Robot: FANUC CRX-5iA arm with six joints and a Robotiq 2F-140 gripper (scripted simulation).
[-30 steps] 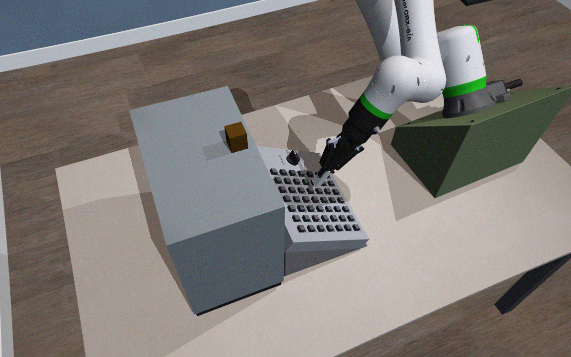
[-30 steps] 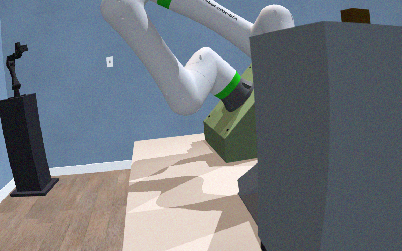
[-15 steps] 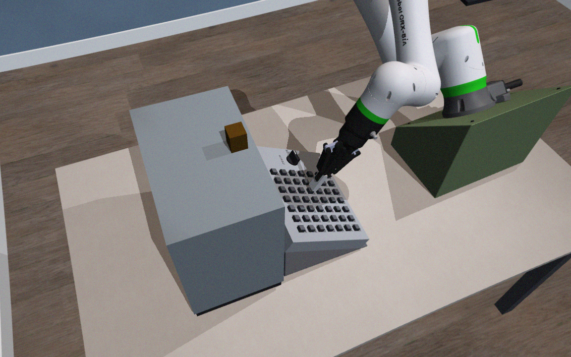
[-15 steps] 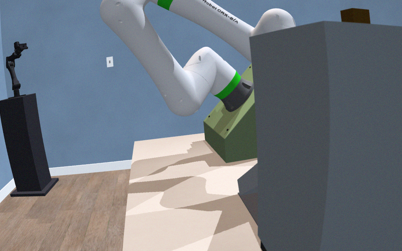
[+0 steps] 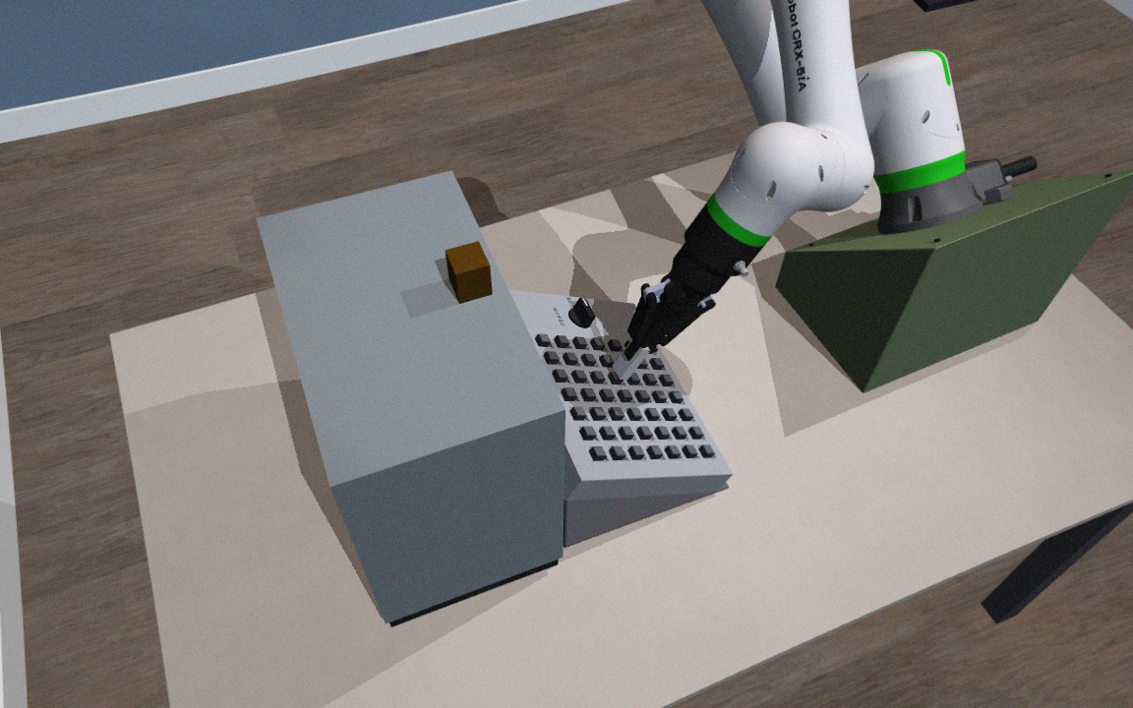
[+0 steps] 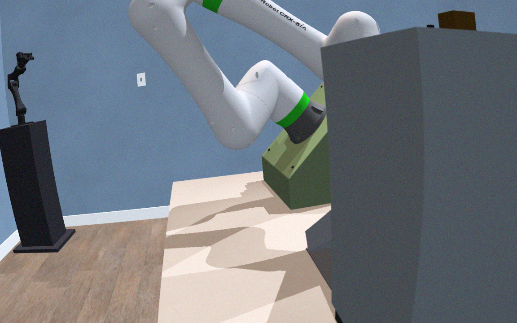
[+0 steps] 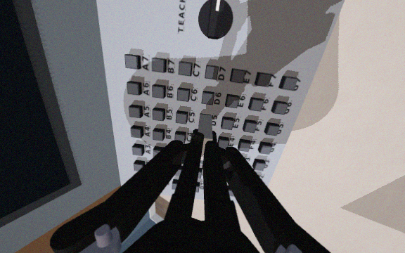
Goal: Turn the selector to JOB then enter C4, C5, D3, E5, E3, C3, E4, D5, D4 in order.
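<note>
My hand is 50 mm short of the C5 key and 20 mm above it. From my hand the other things lie so: selector knob (130 mm to the right, 30 mm below, 30 mm ahead).
</note>
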